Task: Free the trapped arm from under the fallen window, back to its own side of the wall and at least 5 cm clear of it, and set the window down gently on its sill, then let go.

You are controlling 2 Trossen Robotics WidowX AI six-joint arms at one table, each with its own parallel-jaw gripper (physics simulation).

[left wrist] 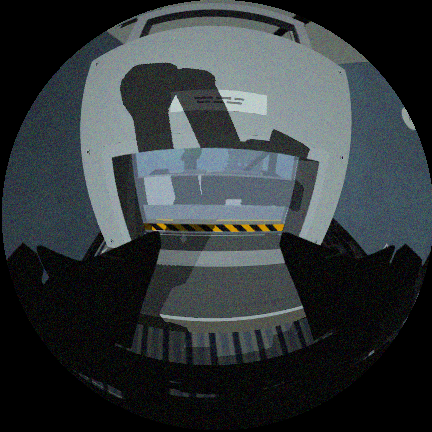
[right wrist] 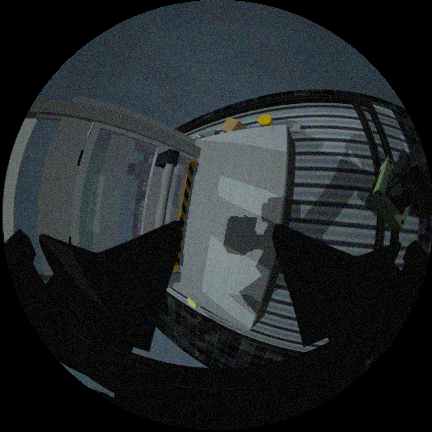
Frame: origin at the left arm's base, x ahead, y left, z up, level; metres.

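Seen in the pictures: left gripper, fingertip midpoint: (left wrist: 221, 239); right gripper, fingertip midpoint: (right wrist: 228, 229); right arm's base at its link origin: (right wrist: 397, 190).
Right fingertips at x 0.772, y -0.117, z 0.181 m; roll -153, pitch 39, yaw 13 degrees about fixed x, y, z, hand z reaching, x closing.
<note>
Pixels of each thing's top centre, then the offset from my right fingertips to it. "spot": a spot on its surface instead. Level surfaces: height alone.
- grey bar handle at a spot on its surface: (right wrist: 167, 187) spot: dz -0.090, dx -0.221, dy +0.028 m
- slatted surface at its surface level: dz -0.288 m
- tan block at its top centre: (right wrist: 228, 124) dz -0.238, dx -0.228, dy +0.263 m
- yellow round piece at its top centre: (right wrist: 263, 118) dz -0.272, dx -0.130, dy +0.294 m
- small yellow block at its top centre: (right wrist: 191, 300) dz -0.255, dx -0.244, dy -0.319 m
The window (left wrist: 215, 190) (right wrist: 117, 180) is a glass pane in the opening of a pale grey wall (left wrist: 290, 80). Its yellow-black striped lower edge (left wrist: 250, 228) (right wrist: 186, 200) runs along the bottom of the opening. In the right wrist view a grey bar handle (right wrist: 167, 187) with a dark mount stands on the window's face. The sill (left wrist: 220, 243) is partly shadowed; whether the window touches it is unclear. My left gripper (left wrist: 221, 239) is open and empty, facing the window. My right gripper (right wrist: 228, 229) is open and empty, to the side of the handle. No arm shows under the striped edge.
A pale slab (right wrist: 210, 155) juts out beside the striped edge, over a slatted surface (right wrist: 325, 150). A tan block (right wrist: 232, 125), a yellow round piece (right wrist: 265, 119) and a small yellow block (right wrist: 192, 302) lie near it. A green part (right wrist: 382, 177) shows at the far right.
</note>
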